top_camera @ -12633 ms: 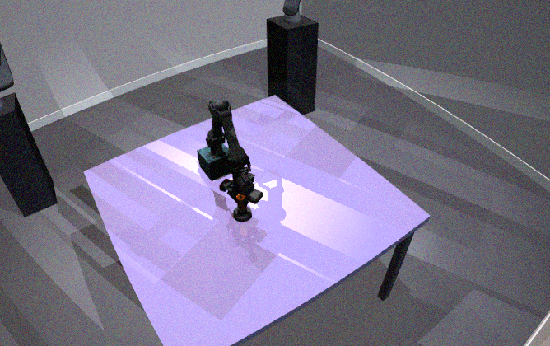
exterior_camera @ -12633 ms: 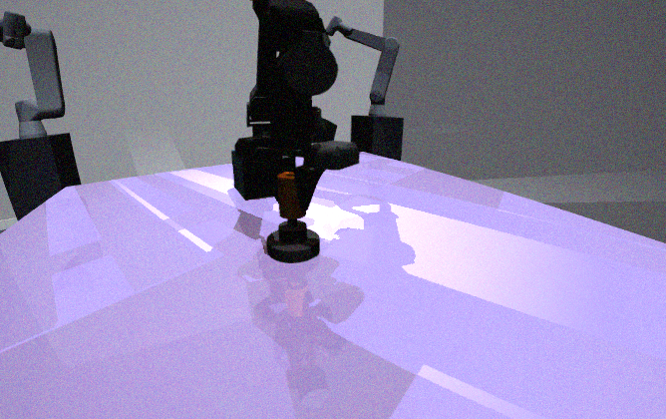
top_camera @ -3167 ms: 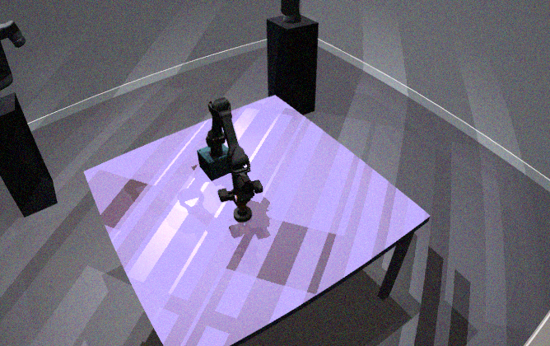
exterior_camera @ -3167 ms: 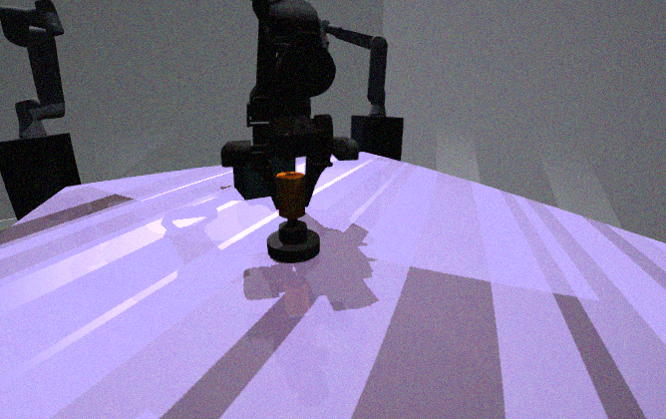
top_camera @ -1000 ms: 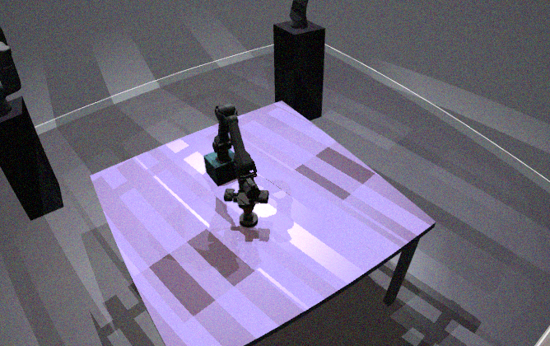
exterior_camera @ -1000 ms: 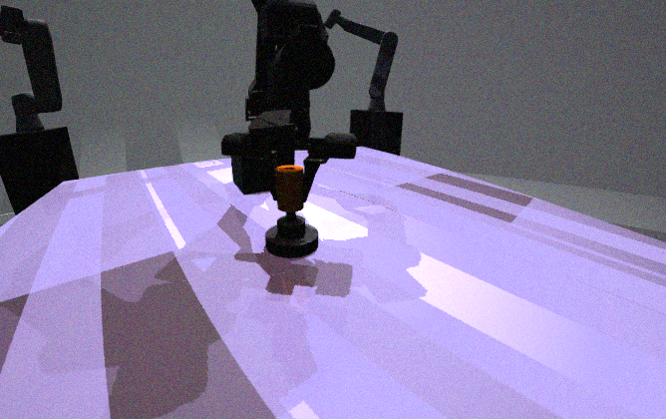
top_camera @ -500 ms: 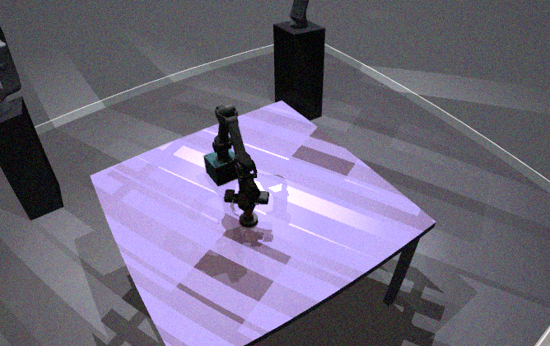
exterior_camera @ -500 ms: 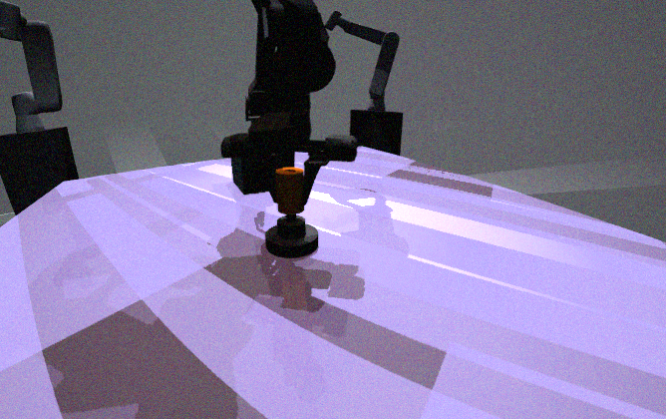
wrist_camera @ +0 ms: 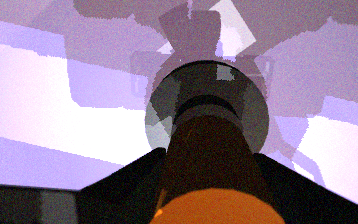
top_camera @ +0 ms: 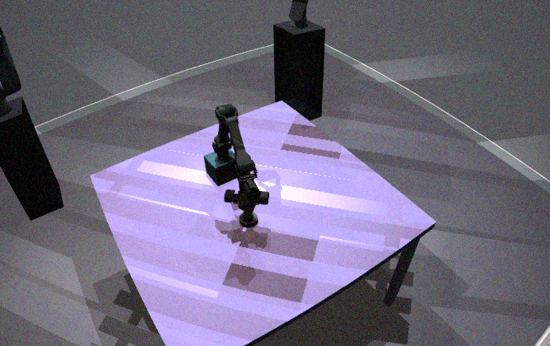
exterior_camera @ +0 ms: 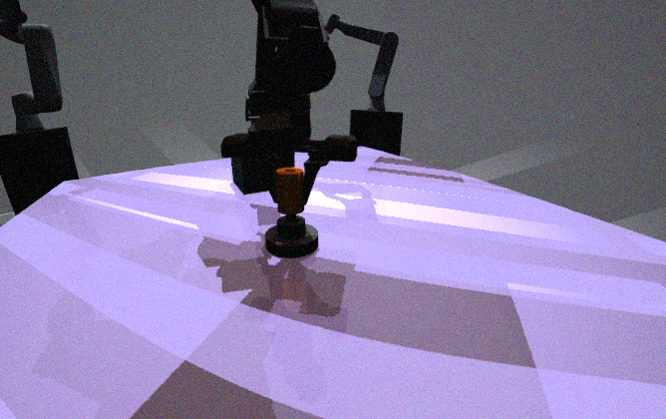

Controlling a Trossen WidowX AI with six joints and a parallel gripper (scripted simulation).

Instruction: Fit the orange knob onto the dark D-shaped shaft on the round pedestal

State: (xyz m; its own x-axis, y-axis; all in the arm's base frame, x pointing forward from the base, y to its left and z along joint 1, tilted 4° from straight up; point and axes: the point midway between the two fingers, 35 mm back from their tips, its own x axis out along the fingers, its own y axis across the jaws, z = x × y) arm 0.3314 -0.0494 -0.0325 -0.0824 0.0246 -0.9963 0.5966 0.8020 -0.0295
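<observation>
Now: the orange knob 20 mm above my gripper tip. Also, from my gripper tip: dark round pedestal (40 mm below).
</observation>
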